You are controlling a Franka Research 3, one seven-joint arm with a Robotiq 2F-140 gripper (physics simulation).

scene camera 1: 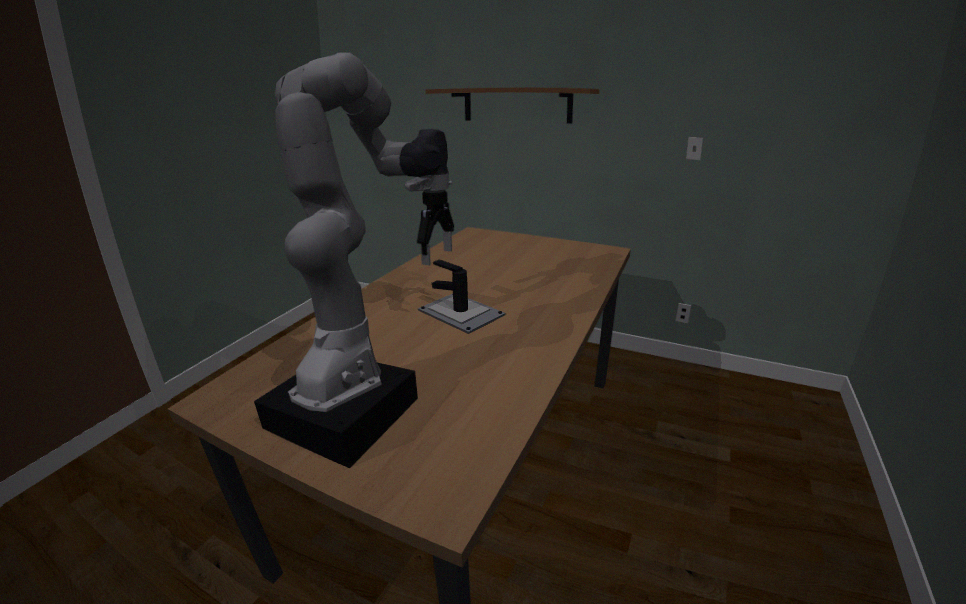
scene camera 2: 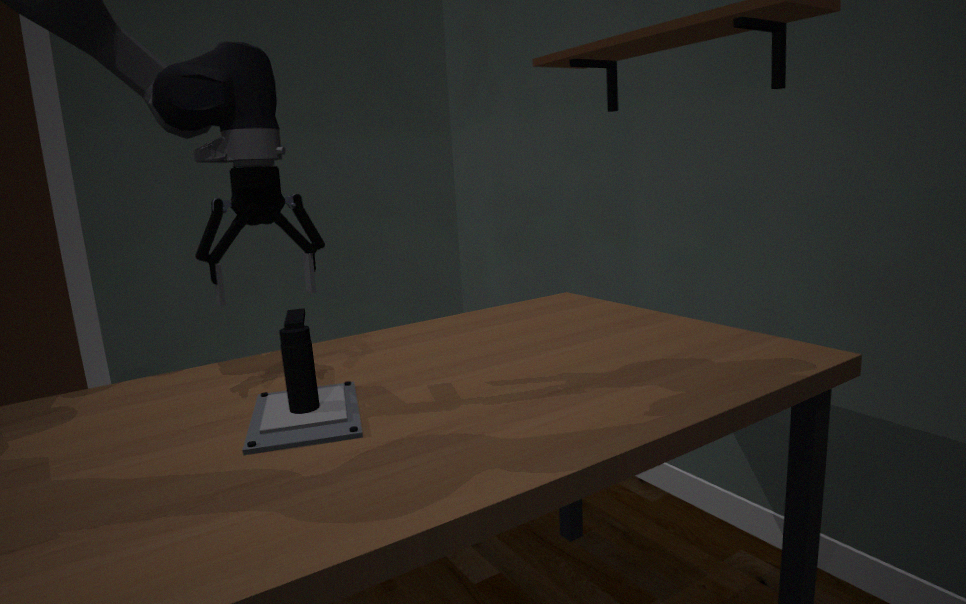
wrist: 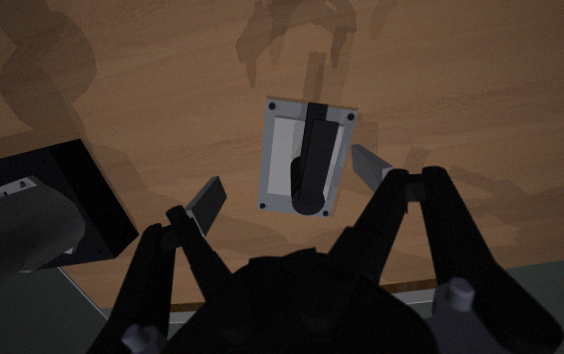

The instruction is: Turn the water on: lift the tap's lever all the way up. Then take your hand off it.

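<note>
A black tap has an upright round body (scene camera 1: 460, 293) (scene camera 2: 299, 370) (wrist: 307, 201) on a grey base plate (scene camera 1: 445, 319) (scene camera 2: 306, 436) (wrist: 264, 162). Its flat lever (scene camera 1: 448, 265) (scene camera 2: 294, 317) (wrist: 322, 150) reaches out from the body's top over the spout (scene camera 1: 442, 284) (wrist: 318, 110), its free end a little higher than its root. My gripper (scene camera 1: 436, 253) (scene camera 2: 265, 293) (wrist: 285, 172) is open and empty, pointing down. Its fingertips are above the lever's height, with a gap to it in the scene camera 2 view. In the wrist view the lever appears between them, nearer the right one.
The tap stands on a wooden table (scene camera 1: 420, 455) (scene camera 2: 569, 427) (wrist: 165, 100). The arm's black base block (scene camera 1: 341, 434) (wrist: 95, 200) is at the table's near end. A wall shelf (scene camera 1: 512, 90) (scene camera 2: 683, 34) hangs on the back wall, higher than the gripper.
</note>
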